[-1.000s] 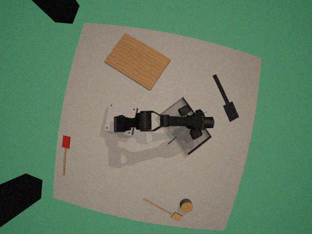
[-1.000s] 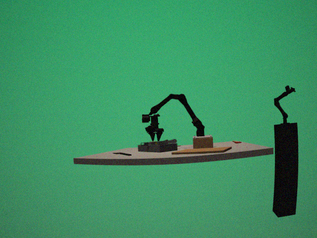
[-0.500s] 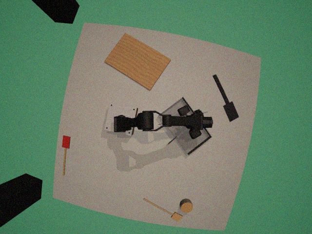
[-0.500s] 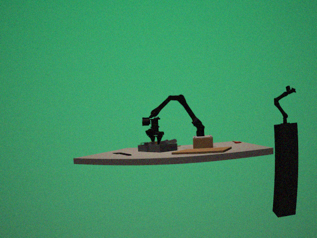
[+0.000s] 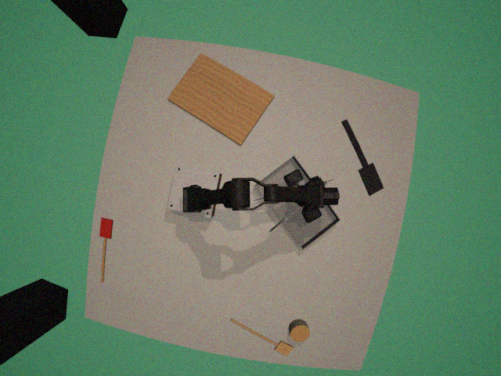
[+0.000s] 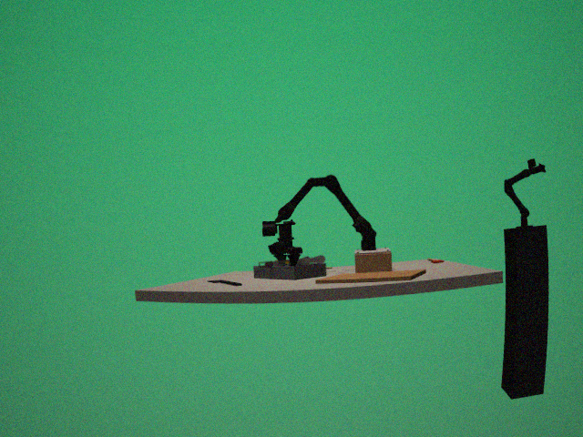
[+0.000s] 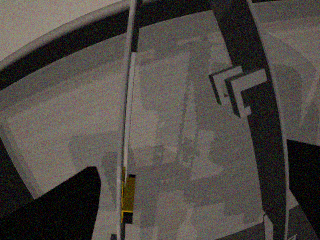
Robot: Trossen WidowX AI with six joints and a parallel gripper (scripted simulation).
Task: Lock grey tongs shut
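The roasting tin lies 30 mm to the right of my gripper tip and 10 mm below it. The rest, counted from my gripper tip: wooden board (390 mm behind, 310 mm to the left, 30 mm below); then black spatula (230 mm ahead, 200 mm to the left, 30 mm below); then yellow mark (40 mm above, 30 mm to the left, 10 mm behind).
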